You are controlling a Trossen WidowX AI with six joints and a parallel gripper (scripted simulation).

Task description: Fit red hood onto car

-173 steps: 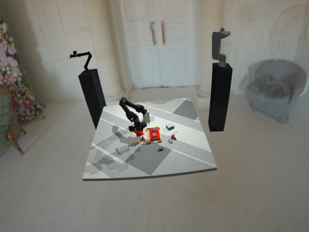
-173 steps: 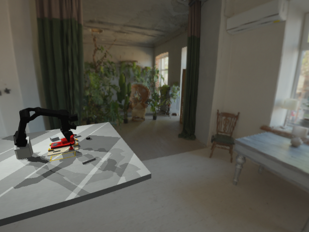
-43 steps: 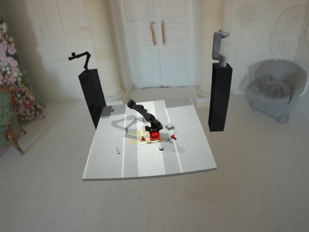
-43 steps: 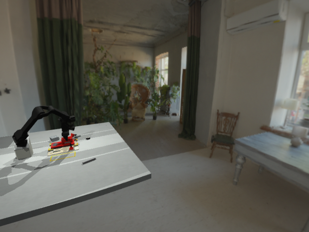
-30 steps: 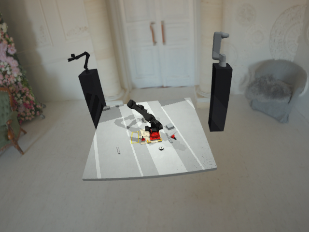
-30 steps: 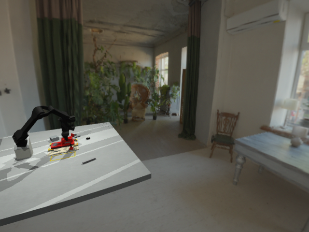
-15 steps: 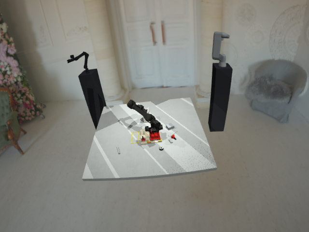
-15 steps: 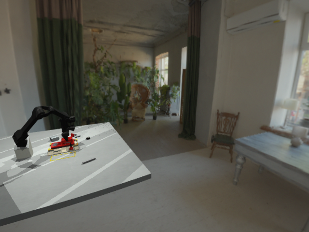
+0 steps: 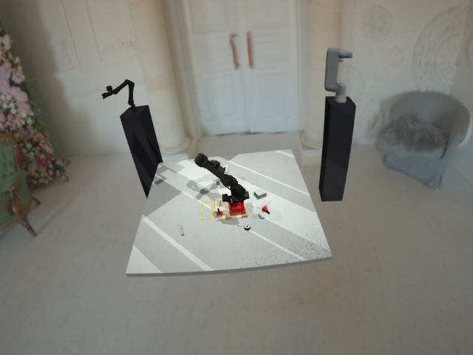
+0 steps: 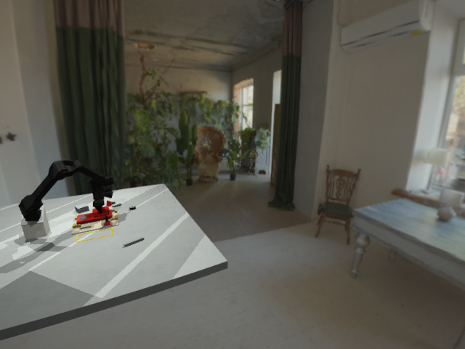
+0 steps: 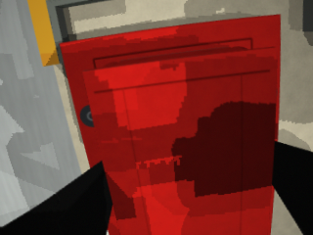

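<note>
Right now the red hood is 1 cm above my gripper tip. Also, from my gripper tip: black wheel 18 cm ahead, 8 cm to the left, 3 cm below; grey bar 37 cm to the right, 22 cm ahead, 4 cm below.
</note>
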